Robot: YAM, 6 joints.
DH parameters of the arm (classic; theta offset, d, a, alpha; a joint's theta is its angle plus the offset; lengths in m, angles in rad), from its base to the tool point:
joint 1: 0 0.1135 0.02 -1.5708
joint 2: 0 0 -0.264 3.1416
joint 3: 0.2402 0 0.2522 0
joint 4: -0.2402 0 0.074 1.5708
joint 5: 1.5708 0 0 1.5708
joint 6: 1.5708 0.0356 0 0
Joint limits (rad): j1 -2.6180..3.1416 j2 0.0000..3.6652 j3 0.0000..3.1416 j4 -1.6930..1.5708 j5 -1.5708..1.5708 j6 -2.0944..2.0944
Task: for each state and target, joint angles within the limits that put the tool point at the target. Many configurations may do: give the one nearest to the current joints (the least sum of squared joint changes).
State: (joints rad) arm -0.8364 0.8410 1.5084 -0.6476 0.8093 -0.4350
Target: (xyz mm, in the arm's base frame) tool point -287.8 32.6 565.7
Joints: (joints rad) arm -0.2022 0.4779 2.1880 -0.3374 0.8133 -0.4350
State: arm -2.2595 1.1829 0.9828 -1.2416 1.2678 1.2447
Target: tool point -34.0 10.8 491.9
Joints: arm -2.2162 0.7071 1.5890 -1.1219 1.2389 1.2447
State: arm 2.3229 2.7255 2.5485 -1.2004 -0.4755 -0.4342
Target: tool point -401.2 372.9 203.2
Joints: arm 2.3630 2.6602 2.6650 -1.0952 -0.4756 -0.4342
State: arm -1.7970 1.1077 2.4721 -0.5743 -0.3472 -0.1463
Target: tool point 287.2 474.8 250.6
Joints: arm -2.0893 0.1124 2.9344 -0.6428 -0.4084 -0.1463
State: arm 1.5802 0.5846 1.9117 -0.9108 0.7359 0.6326
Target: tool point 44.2 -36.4 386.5
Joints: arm 1.9542 0.2649 1.2190 -1.2764 0.8772 0.6326
